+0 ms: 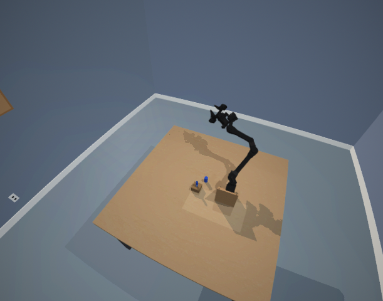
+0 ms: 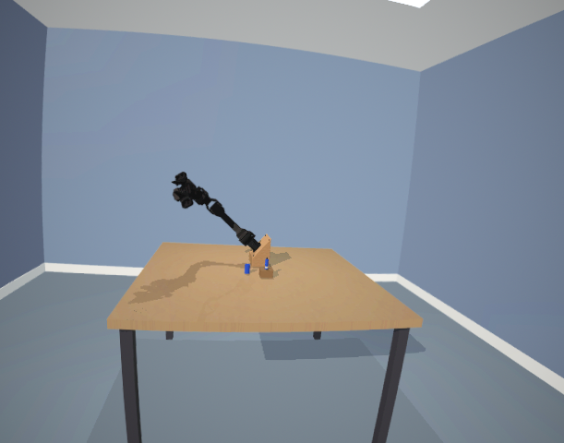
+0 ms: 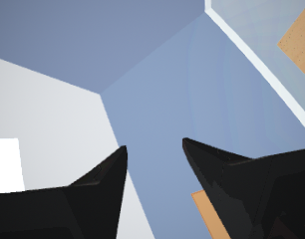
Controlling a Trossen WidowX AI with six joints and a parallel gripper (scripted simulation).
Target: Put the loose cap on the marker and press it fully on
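My gripper tip is 44 cm above the blue cap, 40 cm to the right of it and 14 cm past it. The rest, counted from my gripper tip: holder block 50 cm to the left, 45 cm below, 10 cm behind.
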